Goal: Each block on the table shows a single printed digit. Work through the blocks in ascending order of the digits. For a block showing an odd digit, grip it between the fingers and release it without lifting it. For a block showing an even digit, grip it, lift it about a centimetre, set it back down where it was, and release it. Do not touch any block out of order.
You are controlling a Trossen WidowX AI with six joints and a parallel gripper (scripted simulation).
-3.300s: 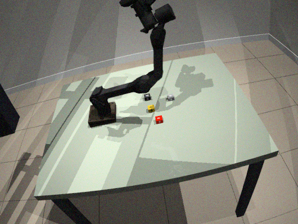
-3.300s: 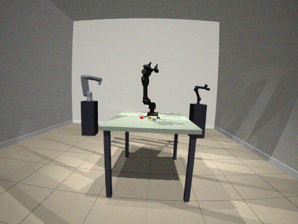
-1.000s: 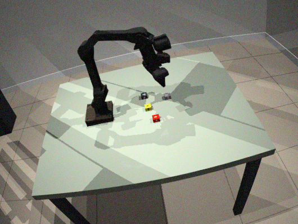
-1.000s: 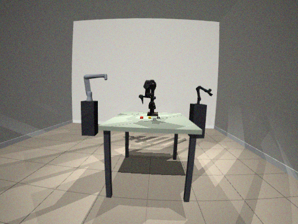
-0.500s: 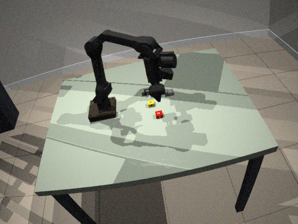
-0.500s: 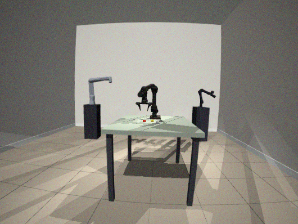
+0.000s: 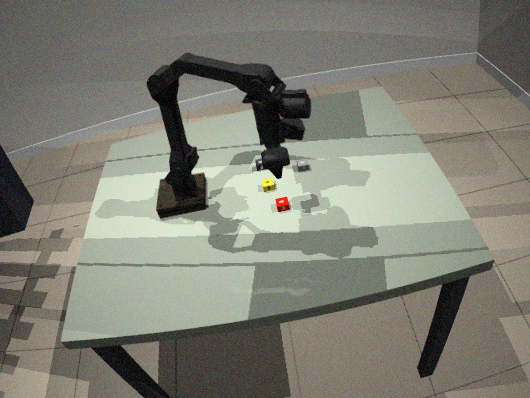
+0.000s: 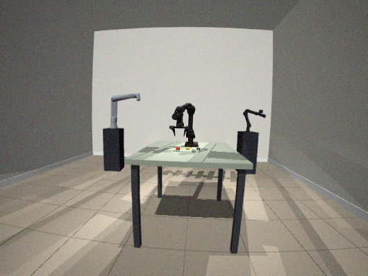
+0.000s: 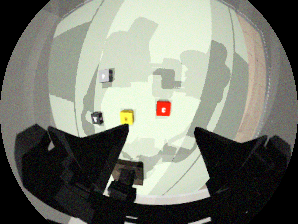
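Now: gripper tip 10 mm past the red block, 10 mm to the left of it and 110 mm above it. Also, from my gripper tip: yellow block: 30 mm behind, 80 mm to the left, 110 mm below; black block: 30 mm behind, 190 mm to the left, 110 mm below.
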